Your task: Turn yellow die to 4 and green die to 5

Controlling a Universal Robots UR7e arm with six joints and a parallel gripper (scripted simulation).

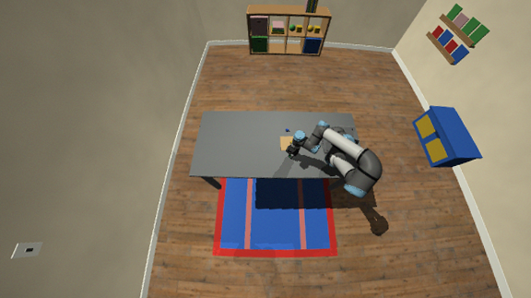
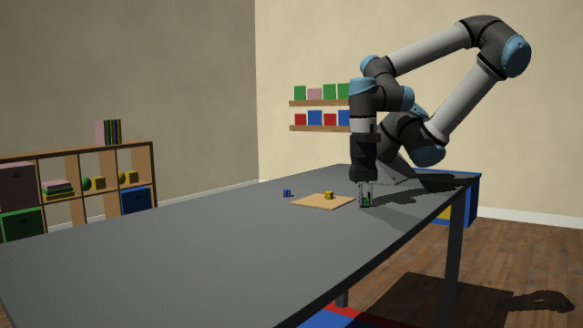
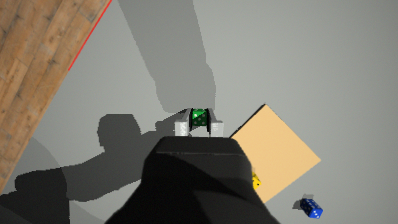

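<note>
The tan mat is 13 cm to the right of my hand and 2 cm below it. Round my hand: yellow die (13 cm to the right, 3 cm behind, 1 cm below); blue die (27 cm to the right, 1 cm below, 1 cm behind); green die (1 cm below).
</note>
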